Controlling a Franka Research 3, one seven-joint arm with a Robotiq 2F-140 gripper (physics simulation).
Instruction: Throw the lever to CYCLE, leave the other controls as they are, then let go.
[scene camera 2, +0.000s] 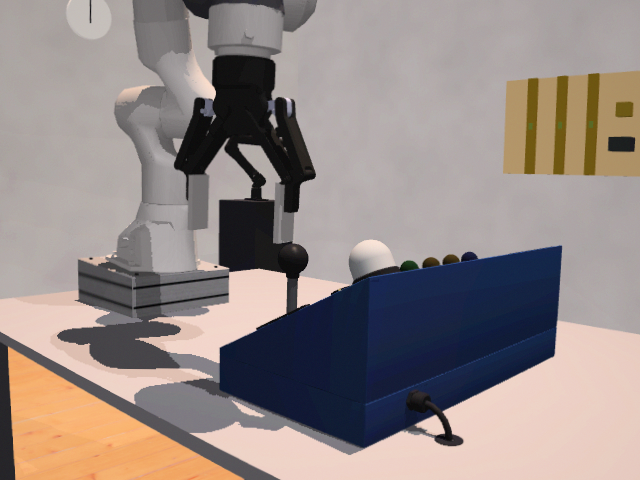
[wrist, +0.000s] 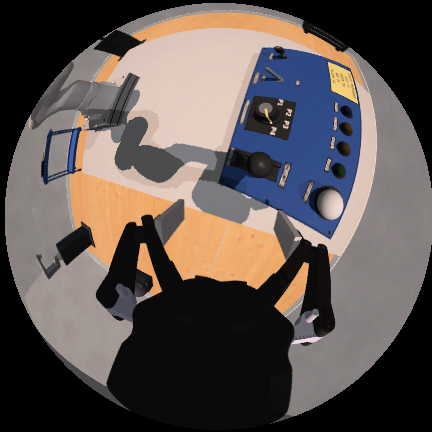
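The lever (scene camera 2: 292, 293) (wrist: 260, 164) has a black ball knob on a grey shaft and stands up from its dark slot plate near one end of the blue sloped console (scene camera 2: 460, 320) (wrist: 300, 125). Small label plates lie at both ends of the slot; their words are too small to read. My gripper (scene camera 2: 240, 222) (wrist: 229, 214) is open and empty. In the scene view its fingertips hang a little above the knob's height, with one finger close over the knob in the picture. In the wrist view the lever lies beyond the fingertips, apart from them.
The console also bears a white dome (scene camera 2: 370, 259) (wrist: 329, 203), several coloured round buttons, a rotary knob (wrist: 266, 111) marked P1 to P4, a small toggle (wrist: 279, 51) and a yellow card (wrist: 343, 82). A black cable (scene camera 2: 440, 416) leaves its back. The console stands on the pale table (scene camera 2: 594, 392) (wrist: 200, 65).
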